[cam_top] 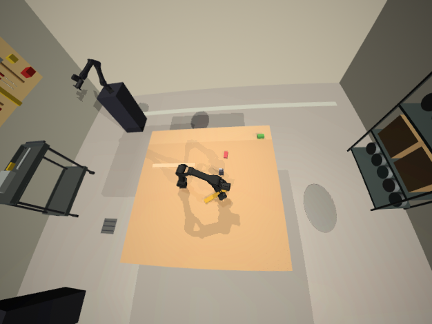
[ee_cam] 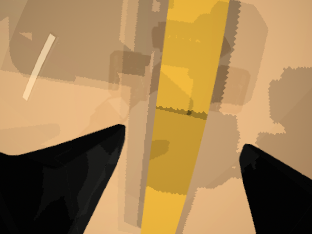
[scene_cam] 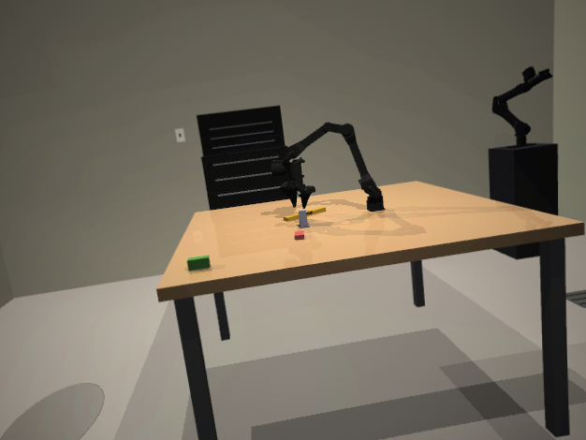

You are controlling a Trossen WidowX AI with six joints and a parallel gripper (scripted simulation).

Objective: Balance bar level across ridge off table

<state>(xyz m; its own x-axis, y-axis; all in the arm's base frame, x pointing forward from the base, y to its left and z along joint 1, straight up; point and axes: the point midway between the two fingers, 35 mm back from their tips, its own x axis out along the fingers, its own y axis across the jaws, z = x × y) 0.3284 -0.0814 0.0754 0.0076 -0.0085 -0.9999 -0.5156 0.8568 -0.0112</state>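
My gripper tip is 30 mm past the yellow bar, 10 mm to the left of it and 30 mm above it. Round my gripper tip: green block (410 mm ahead, 580 mm to the left, 20 mm below); then red block (60 mm ahead, 380 mm to the left, 30 mm below).
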